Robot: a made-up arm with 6 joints.
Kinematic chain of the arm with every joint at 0, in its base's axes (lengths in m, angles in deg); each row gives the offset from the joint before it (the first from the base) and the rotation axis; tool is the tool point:
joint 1: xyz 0 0 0.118 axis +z
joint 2: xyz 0 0.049 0 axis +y
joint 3: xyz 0 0 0.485 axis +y
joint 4: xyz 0 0 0.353 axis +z
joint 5: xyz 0 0 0 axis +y
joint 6: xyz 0 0 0.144 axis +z
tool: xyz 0 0 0
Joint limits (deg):
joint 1: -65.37..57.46
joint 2: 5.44..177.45
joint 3: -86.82..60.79
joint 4: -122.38..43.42
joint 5: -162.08..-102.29
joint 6: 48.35..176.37
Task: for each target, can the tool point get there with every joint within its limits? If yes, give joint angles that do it. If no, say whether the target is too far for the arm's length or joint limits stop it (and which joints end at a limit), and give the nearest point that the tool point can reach.
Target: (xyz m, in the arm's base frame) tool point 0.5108 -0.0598 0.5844
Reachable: yes | joints -22.06 32.32 37.90 -107.09 -140.58 98.81
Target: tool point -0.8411 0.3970 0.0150
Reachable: no: joint limits stop it (at a limit: joint 2, joint 3, joint 4, joint 5) | nearest point -0.3047 0.1438 -0.4721 | short by 0.768 m
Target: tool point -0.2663 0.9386 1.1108
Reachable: no: too far | nearest point 0.0774 0.4740 0.7941 | short by 0.659 m
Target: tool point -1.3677 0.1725 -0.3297
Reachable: no: too far | nearest point -0.3343 0.0422 -0.4721 | short by 1.051 m
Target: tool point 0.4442 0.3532 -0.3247
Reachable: yes | joints 29.46 128.05 13.27 -39.01 -153.74 99.45
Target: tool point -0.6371 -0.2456 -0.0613
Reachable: no: joint limits stop it (at a limit: joint 2, joint 3, joint 4, joint 5) | nearest point -0.3144 -0.1212 -0.4721 | short by 0.537 m
